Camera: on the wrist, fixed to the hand. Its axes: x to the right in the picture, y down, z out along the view.
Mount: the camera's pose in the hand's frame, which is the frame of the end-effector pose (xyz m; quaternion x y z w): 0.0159 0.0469 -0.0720 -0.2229 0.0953 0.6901 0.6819
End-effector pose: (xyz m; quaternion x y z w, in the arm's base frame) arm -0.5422 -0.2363 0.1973 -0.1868 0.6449 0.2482 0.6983
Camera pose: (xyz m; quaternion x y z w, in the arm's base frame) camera -0.6272 -0.2386 0.1772 0.1384 0.5799 0.7771 0.2018
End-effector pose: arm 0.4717 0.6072 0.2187 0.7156 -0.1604 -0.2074 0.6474
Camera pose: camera 0.5236 0.6560 0.2693 0.2527 -0.4953 0.3378 0.7594
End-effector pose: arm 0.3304 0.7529 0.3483 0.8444 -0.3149 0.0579 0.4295
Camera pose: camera 0.3282 0.7798 0.4314 0.2572 -0.7694 0.3462 0.4711
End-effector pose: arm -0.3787 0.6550 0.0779 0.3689 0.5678 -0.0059 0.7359
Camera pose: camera -0.4129 0.7352 0.0837 0.4799 0.2040 0.6655 0.5340
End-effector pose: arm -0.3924 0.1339 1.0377 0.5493 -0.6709 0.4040 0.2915
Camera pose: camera -0.4454 0.1913 1.0768 -0.1919 -0.8988 0.3795 0.1063
